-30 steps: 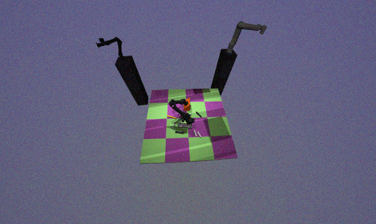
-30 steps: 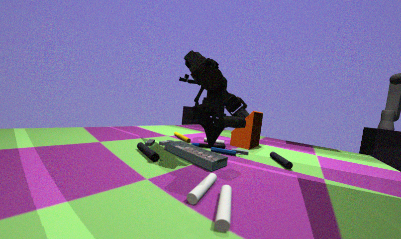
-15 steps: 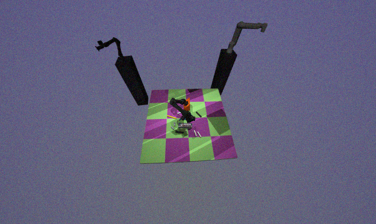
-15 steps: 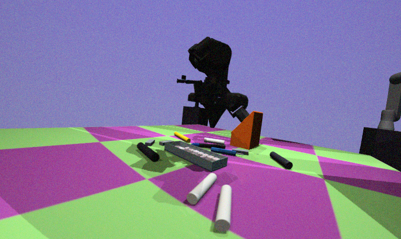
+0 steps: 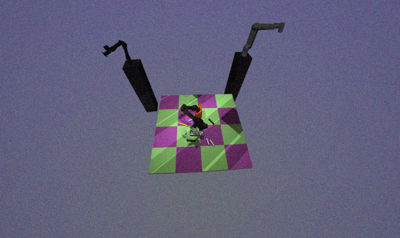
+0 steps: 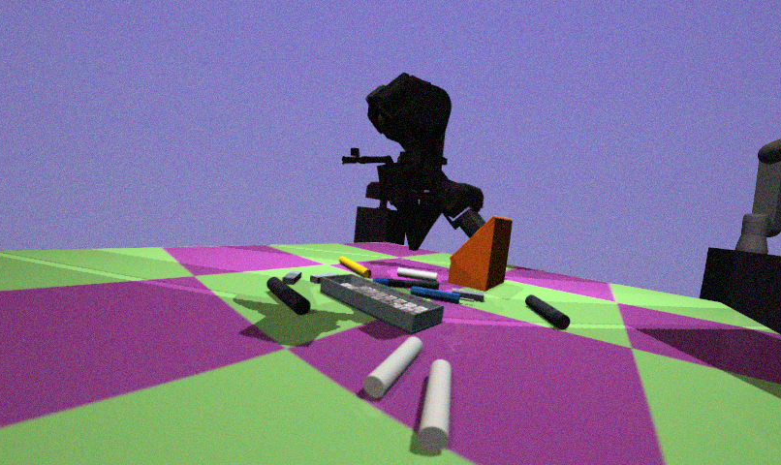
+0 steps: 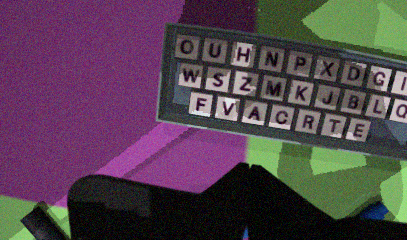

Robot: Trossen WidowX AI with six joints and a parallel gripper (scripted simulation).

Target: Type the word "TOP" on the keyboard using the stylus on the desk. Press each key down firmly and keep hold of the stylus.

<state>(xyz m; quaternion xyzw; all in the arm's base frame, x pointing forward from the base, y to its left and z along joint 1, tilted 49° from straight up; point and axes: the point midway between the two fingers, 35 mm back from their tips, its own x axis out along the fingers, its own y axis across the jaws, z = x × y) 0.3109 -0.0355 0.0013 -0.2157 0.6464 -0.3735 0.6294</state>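
Right now the blue stylus is 11 cm behind my gripper tip, 4 cm to the left of it and 9 cm below it. Also, from my gripper tip: dark pen 11 cm behind, 9 cm to the right, 9 cm below; then yellow pen 16 cm behind, 24 cm to the right, 9 cm below; then grey block 16 cm behind, 5 cm to the left, 9 cm below.
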